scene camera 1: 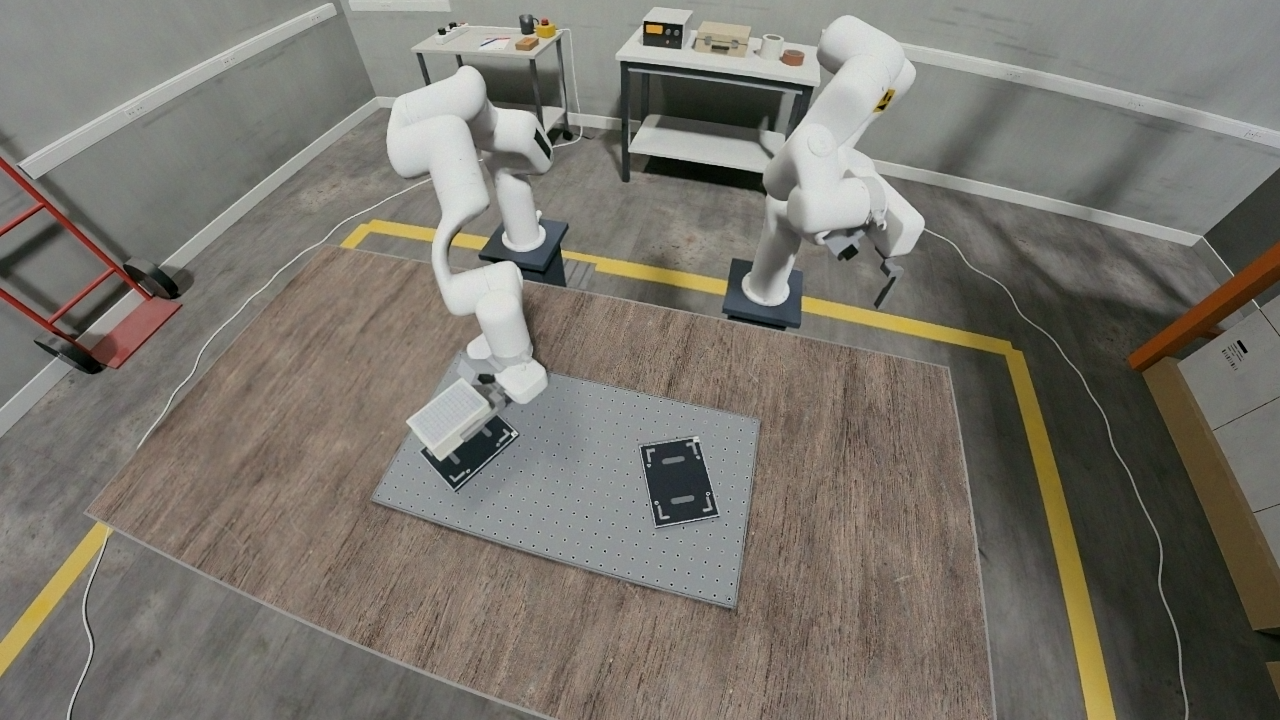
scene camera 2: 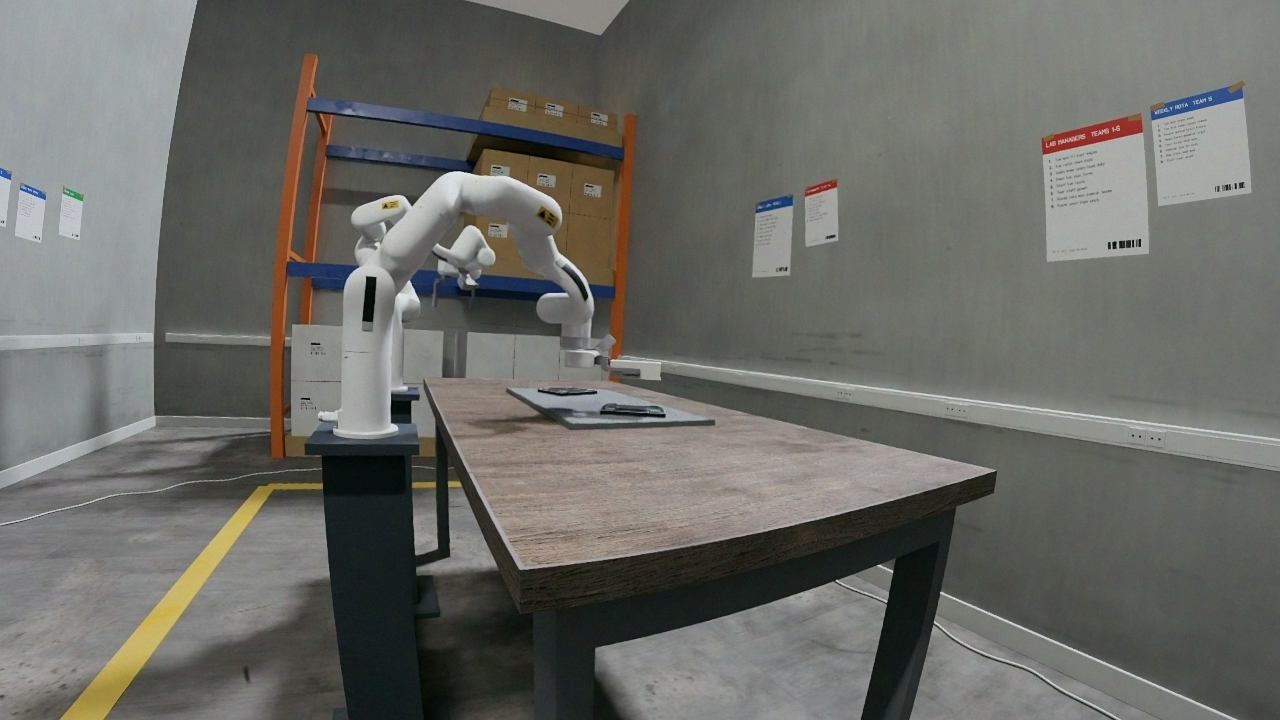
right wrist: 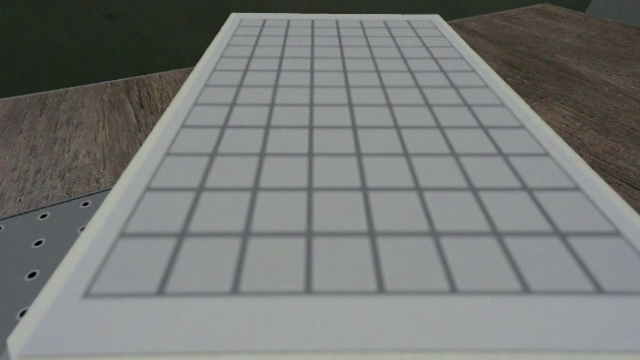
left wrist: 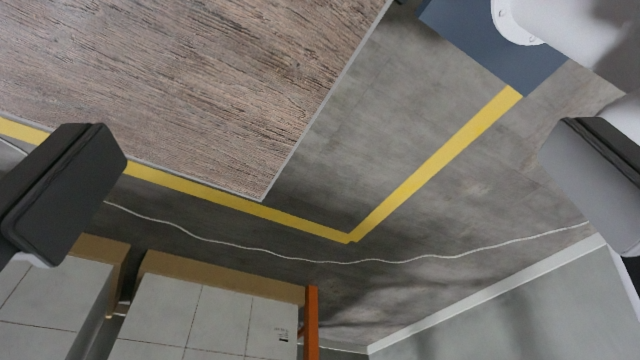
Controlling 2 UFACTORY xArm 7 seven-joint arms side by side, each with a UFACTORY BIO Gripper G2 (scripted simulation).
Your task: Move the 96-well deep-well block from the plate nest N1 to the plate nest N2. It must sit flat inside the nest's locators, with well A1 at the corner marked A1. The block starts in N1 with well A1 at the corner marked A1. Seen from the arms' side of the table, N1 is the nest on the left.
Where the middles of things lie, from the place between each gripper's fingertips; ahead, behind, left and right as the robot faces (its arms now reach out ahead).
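The white deep-well block (scene camera 1: 439, 424) is 650 mm to the right of my left hand, 430 mm ahead of it and 170 mm below it. From that same left hand, the nest N2 (scene camera 1: 472, 454) is 280 mm below, 650 mm to the right and 430 mm ahead. As for the nest N1 (scene camera 1: 665, 481), my left hand is 280 mm above it, 380 mm short of it and 230 mm to the left of it.
The nest N1 is 410 mm to the left of my right hand, 40 mm behind it and 100 mm below it. The white deep-well block is 10 mm ahead of my right hand, and the nest N2 is 10 mm ahead of my right hand and 100 mm below it.
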